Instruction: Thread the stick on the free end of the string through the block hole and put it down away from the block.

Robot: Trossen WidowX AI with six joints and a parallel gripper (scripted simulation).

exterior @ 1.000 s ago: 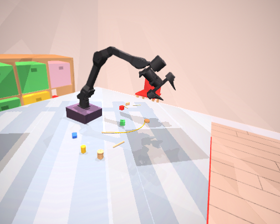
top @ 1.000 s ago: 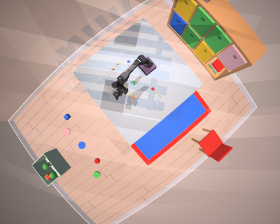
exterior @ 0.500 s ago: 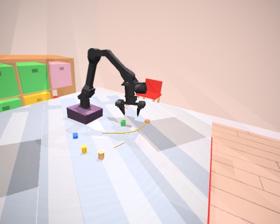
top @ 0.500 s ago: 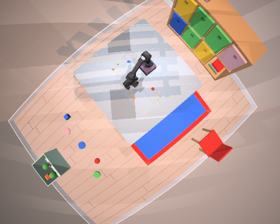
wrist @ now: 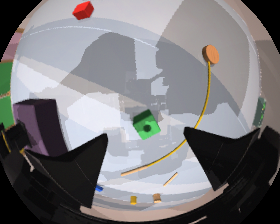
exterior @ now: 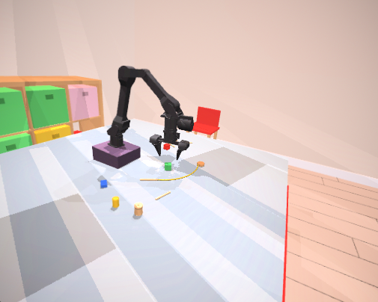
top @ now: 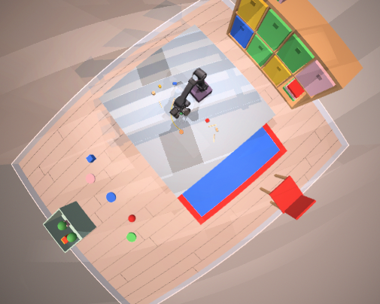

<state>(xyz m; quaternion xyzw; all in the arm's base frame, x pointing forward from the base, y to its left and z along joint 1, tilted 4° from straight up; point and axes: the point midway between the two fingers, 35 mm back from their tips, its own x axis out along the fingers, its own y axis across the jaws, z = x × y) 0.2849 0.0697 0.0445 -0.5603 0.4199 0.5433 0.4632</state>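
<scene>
Right now my gripper tip is 10 mm to the left of the green block and 40 mm above it. The rest, counted from my gripper tip: round wooden button 110 mm ahead, 150 mm to the left, 50 mm below; then blue cube 110 mm behind, 290 mm to the right, 50 mm below; then red cube 150 mm behind, 200 mm to the left, 40 mm below.
</scene>
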